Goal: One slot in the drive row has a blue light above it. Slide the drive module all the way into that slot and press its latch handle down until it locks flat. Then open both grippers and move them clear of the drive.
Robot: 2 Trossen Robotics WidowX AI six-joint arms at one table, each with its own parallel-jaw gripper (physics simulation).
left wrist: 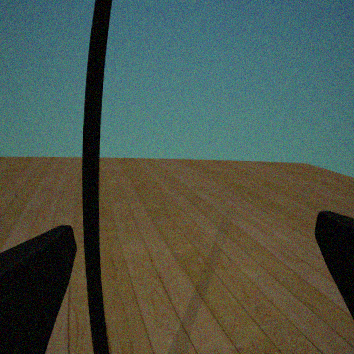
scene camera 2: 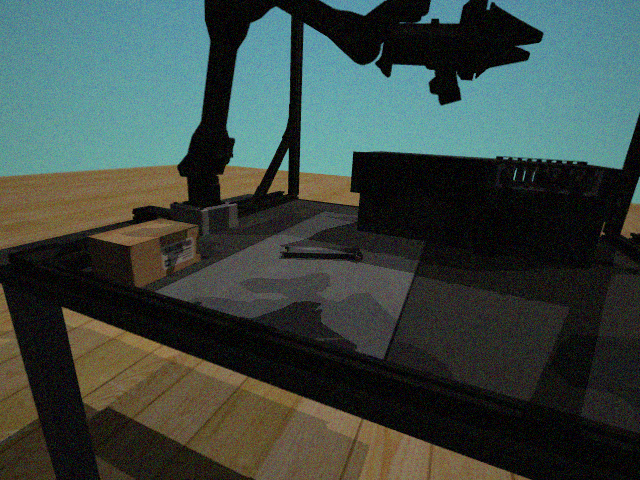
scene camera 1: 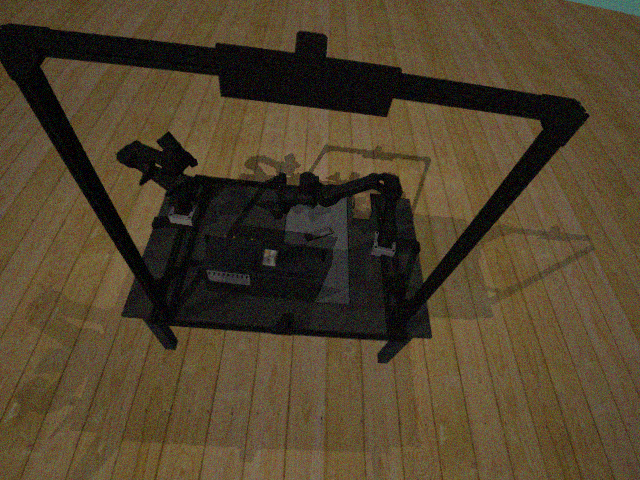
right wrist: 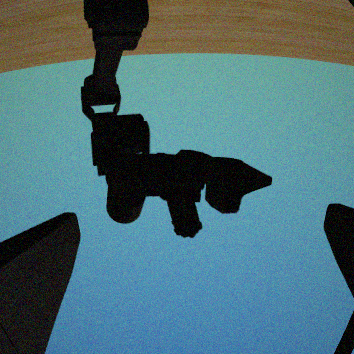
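Seen in the pictures: left gripper, between the fingertips: (left wrist: 197, 233) (scene camera 1: 152, 190) (right wrist: 254, 175); right gripper, between the fingertips: (scene camera 2: 535, 47) (scene camera 1: 256, 194) (right wrist: 205, 222); left arm's base, origin of its link: (scene camera 1: 183, 209); right arm's base, origin of its link: (scene camera 2: 204, 203) (scene camera 1: 385, 241).
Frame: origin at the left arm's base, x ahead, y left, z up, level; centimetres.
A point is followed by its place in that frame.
The dark drive chassis (scene camera 1: 299, 260) {y -23.5, x 54.2, z 10.3 cm} (scene camera 2: 439, 198) {y -17.2, x 45.6, z 2.3 cm} stands on the table, with a pale label (scene camera 1: 269, 257) {y -24.2, x 42.8, z 10.4 cm} on top. The drive module, its latch handle and the blue light cannot be made out in any view; the slot row is hidden or too dark. My right gripper (scene camera 2: 532, 45) {y -7.8, x 34.9, z 26.4 cm} is open and empty. It hangs above the level of the chassis, clear of it, pointing toward the right in scene camera 2. My left gripper (left wrist: 197, 233) {y -20.3, x 3.1, z 34.5 cm} is open and empty; its arm is raised at the far left in scene camera 1, away from the chassis.
A thin dark elongated object (scene camera 1: 319, 235) {y 1.8, x 61.4, z -6.1 cm} (scene camera 2: 321, 253) {y 4.5, x 60.7, z -6.1 cm} lies on the light grey mat (scene camera 1: 338, 289) {y -24.1, x 72.3, z -6.9 cm} (scene camera 2: 217, 289) {y 22.6, x 66.8, z -7.0 cm} beside the chassis. A cardboard box (scene camera 1: 361, 206) {y 19.2, x 79.6, z -1.2 cm} (scene camera 2: 109, 260) {y 28.5, x 79.8, z -3.8 cm} stands near the right arm's base. A black frame (scene camera 1: 85, 175) {y -47.9, x 9.3, z 69.4 cm} rises around the table. The scene is dim.
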